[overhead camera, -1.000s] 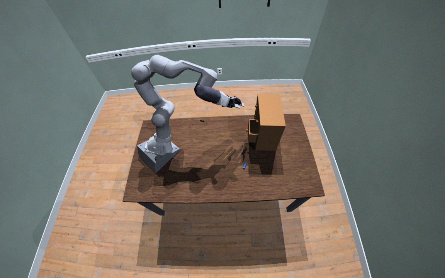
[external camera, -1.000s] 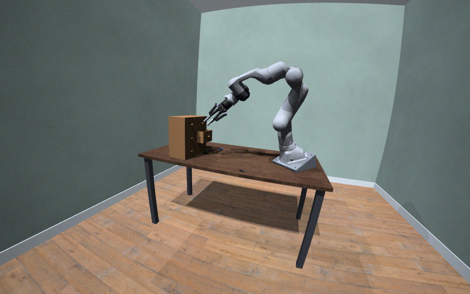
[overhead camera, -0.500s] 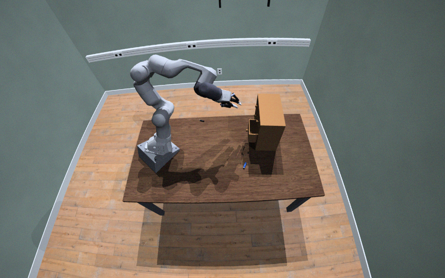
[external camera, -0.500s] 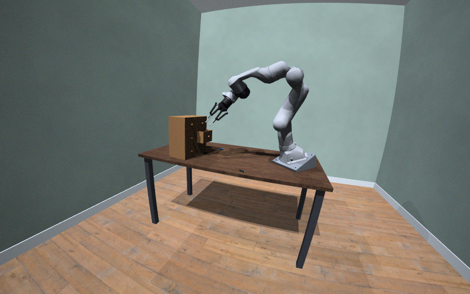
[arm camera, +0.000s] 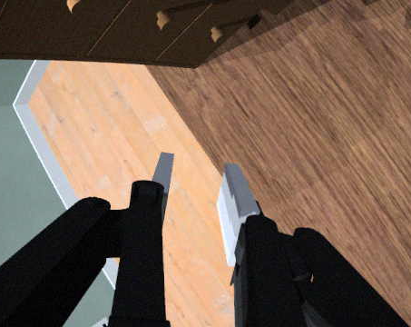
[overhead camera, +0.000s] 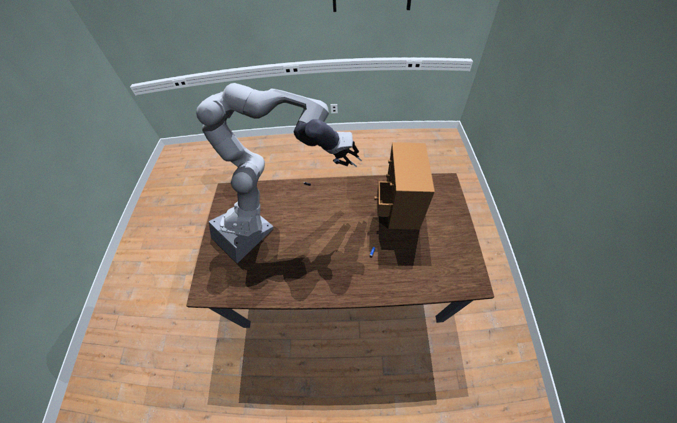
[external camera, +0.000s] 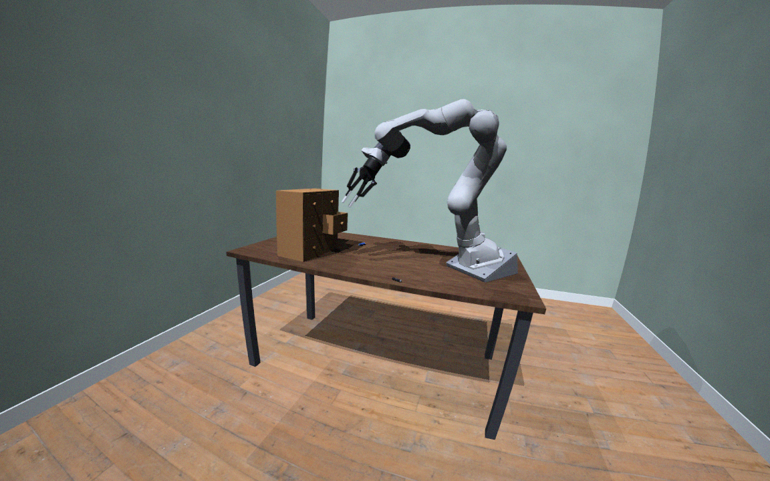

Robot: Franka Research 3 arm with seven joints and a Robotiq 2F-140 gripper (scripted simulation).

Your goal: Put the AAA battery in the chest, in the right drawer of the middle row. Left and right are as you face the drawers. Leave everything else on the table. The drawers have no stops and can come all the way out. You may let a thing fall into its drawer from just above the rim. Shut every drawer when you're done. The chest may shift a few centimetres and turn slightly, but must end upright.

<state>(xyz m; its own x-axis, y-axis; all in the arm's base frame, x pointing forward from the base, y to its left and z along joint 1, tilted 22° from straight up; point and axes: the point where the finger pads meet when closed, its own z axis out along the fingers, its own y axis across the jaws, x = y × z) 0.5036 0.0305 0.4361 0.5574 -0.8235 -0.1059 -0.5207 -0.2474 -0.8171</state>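
The AAA battery lies 31 cm below my hand, 27 cm behind it and 14 cm to the left of it. The rest, counted from my hand: small blue cylinder 36 cm to the right, 31 cm below, 5 cm ahead.
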